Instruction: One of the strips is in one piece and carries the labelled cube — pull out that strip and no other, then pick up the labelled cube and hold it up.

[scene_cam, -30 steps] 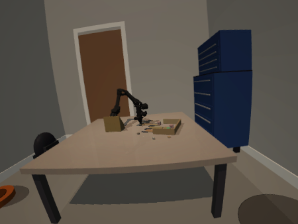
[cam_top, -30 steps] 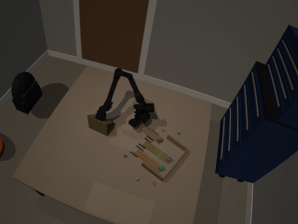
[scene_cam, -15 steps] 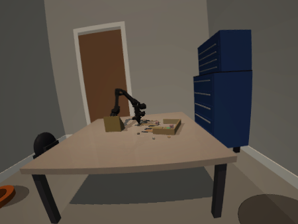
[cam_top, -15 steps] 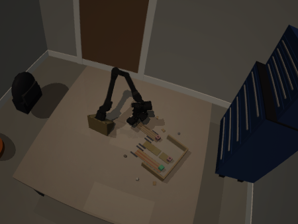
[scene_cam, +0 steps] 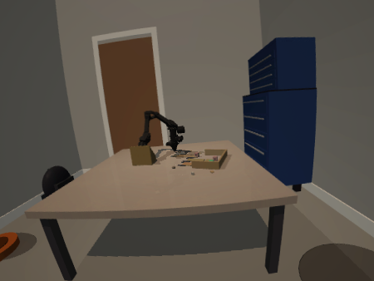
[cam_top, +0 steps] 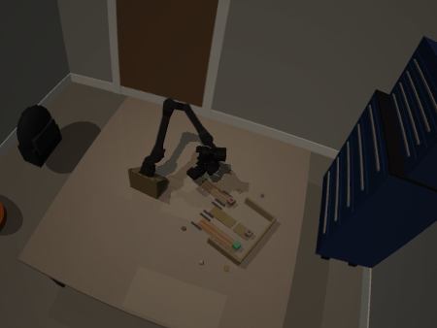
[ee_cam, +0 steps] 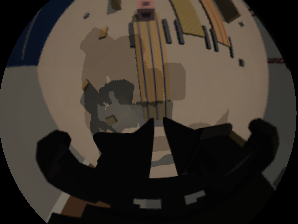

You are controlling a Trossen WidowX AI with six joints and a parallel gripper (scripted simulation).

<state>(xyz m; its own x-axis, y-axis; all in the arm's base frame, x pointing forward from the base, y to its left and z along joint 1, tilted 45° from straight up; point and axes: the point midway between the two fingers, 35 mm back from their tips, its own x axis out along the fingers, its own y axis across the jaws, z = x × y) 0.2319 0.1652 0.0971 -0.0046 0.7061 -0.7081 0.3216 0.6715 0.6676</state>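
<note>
My gripper tip is now 10 cm short of the long strip, 4 cm above it and 3 cm to the left of it.
</note>
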